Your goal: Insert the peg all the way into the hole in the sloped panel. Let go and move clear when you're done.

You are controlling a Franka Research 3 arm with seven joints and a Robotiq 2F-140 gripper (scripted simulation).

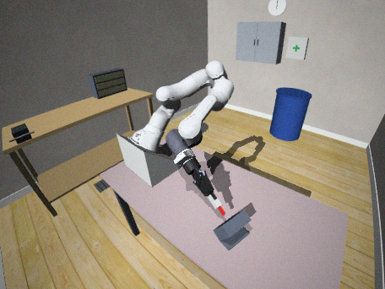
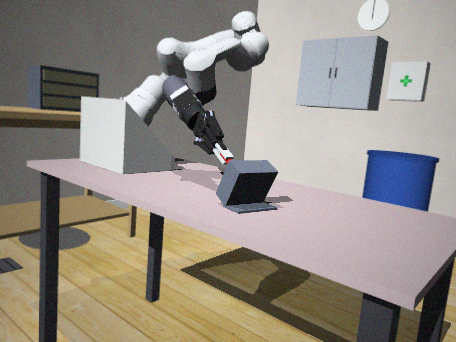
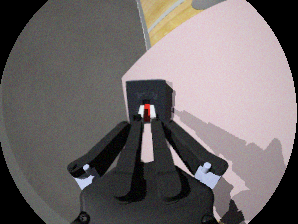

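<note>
Right now my hand is 3 cm short of the red peg and 2 cm above it.
</note>
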